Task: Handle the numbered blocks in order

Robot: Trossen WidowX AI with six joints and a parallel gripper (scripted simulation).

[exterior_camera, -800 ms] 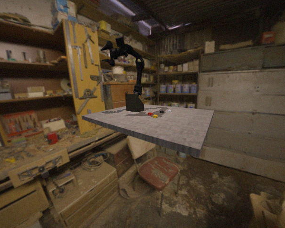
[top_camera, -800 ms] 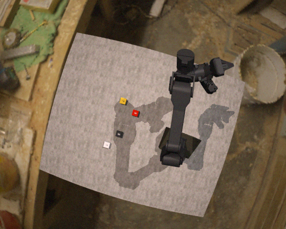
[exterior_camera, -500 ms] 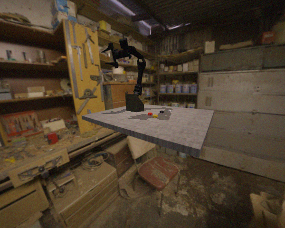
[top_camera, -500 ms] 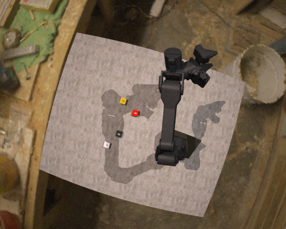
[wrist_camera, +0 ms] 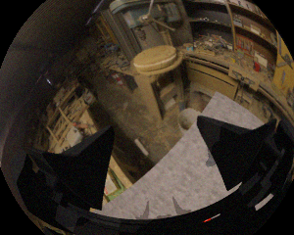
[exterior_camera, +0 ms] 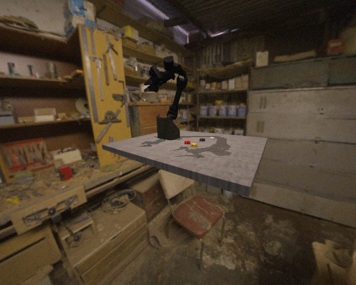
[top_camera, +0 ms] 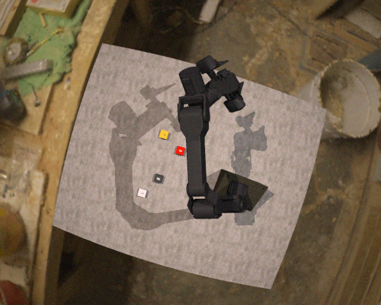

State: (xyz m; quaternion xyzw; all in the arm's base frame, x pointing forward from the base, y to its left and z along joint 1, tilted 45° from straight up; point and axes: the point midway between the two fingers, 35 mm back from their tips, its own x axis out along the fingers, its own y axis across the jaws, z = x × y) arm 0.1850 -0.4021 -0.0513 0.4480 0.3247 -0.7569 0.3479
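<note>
Now: the white block 520 mm to the left of my gripper tip, 380 mm below it and 170 mm ahead of it. Round my gripper tip: red block: 380 mm below, 300 mm to the left, 80 mm ahead; yellow block: 380 mm below, 260 mm to the left, 170 mm ahead; dark block: 440 mm to the left, 380 mm below, 130 mm ahead.
</note>
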